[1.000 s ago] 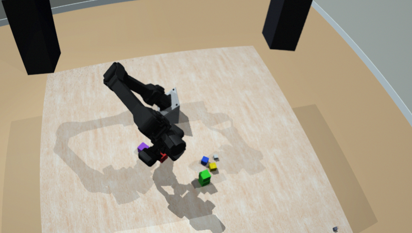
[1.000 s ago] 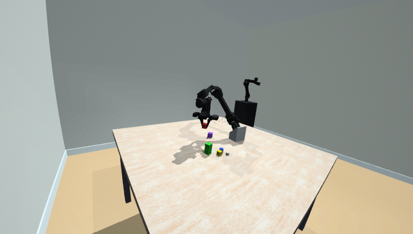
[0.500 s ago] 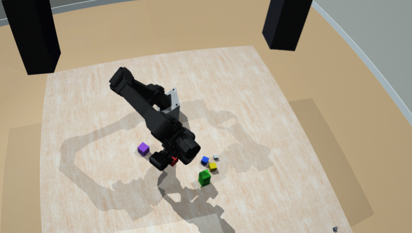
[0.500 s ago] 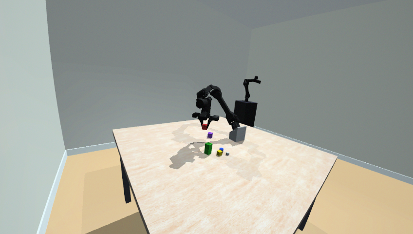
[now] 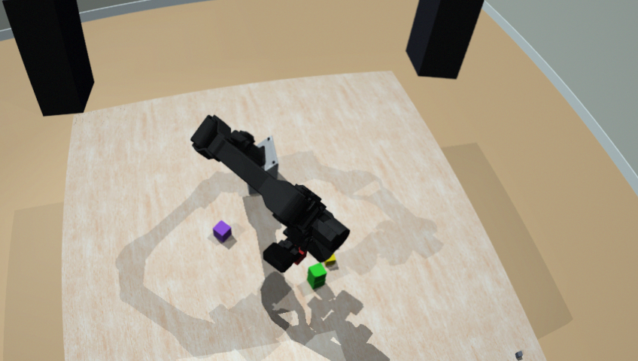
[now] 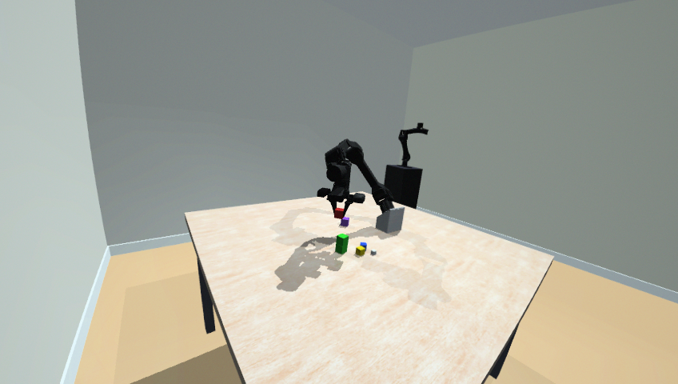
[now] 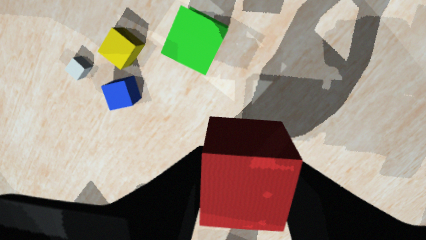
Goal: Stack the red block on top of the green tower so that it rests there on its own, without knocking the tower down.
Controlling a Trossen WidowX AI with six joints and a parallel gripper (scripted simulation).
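Right now the yellow block is 120 mm below my gripper tip, 100 mm to the left of it and 50 mm behind it. Round my gripper tip: blue block 120 mm below, 80 mm behind, 70 mm to the left; white block 120 mm to the left, 120 mm below, 100 mm behind; red block 10 mm above.
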